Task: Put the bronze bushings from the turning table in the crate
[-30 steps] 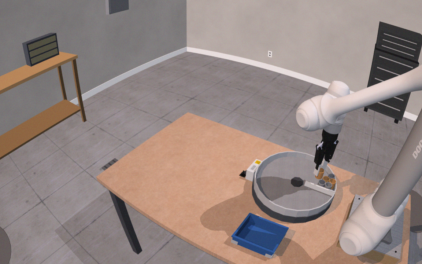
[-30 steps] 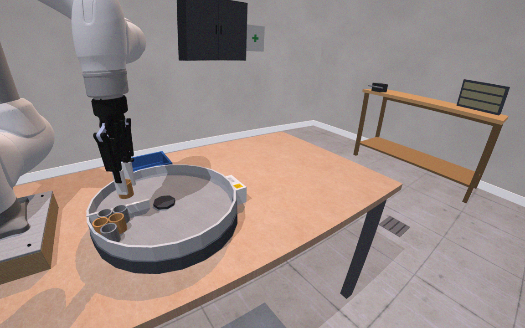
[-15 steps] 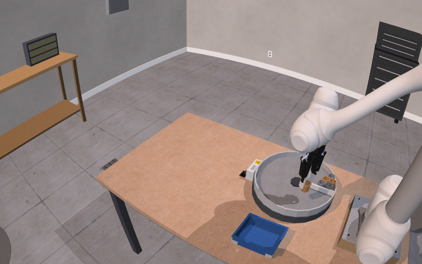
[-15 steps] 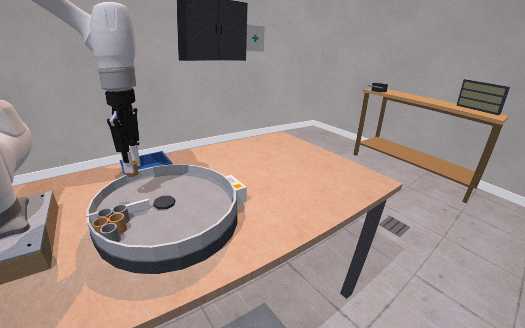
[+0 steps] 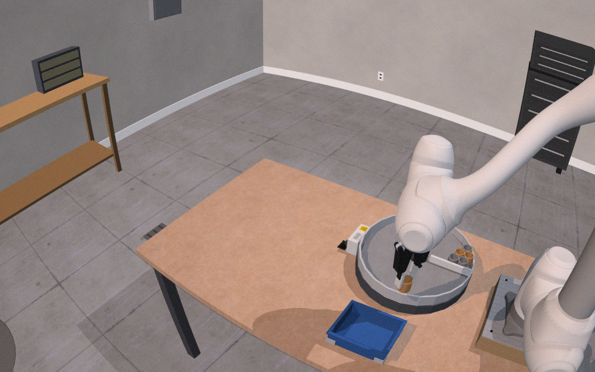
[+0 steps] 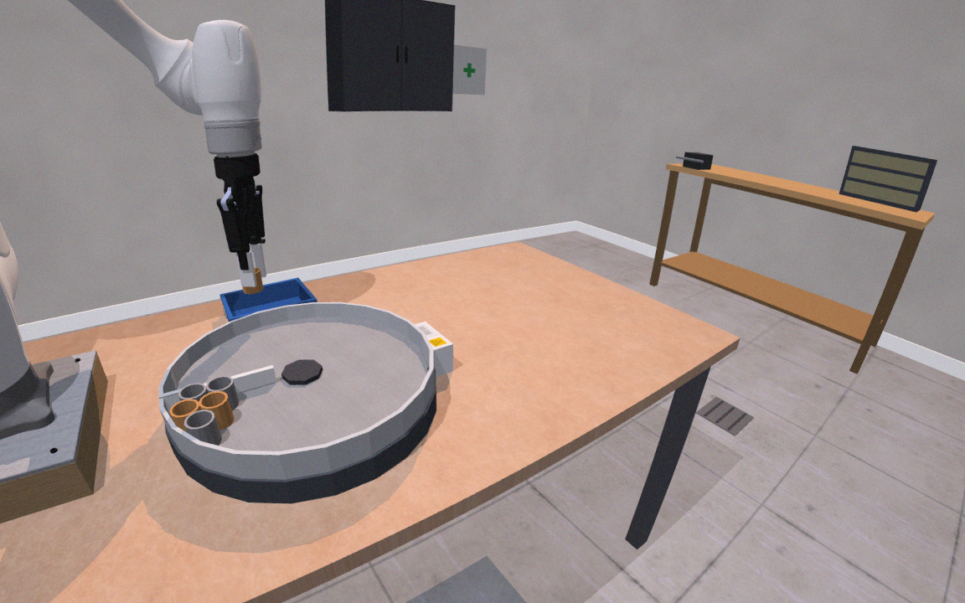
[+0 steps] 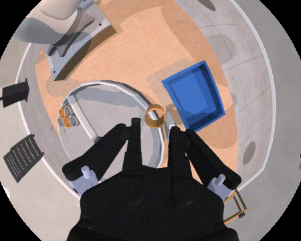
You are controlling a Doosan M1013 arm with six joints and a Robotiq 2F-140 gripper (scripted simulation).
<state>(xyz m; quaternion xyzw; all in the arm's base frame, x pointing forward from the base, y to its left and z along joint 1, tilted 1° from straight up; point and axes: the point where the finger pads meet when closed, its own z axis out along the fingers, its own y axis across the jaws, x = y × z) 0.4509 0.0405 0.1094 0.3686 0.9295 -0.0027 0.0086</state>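
My hand is 15 cm above the blue crate, 12 cm to the right of it and 6 cm short of it. The rest, counted from my hand: grey turning table 22 cm to the right, 12 cm below, 1 cm behind.
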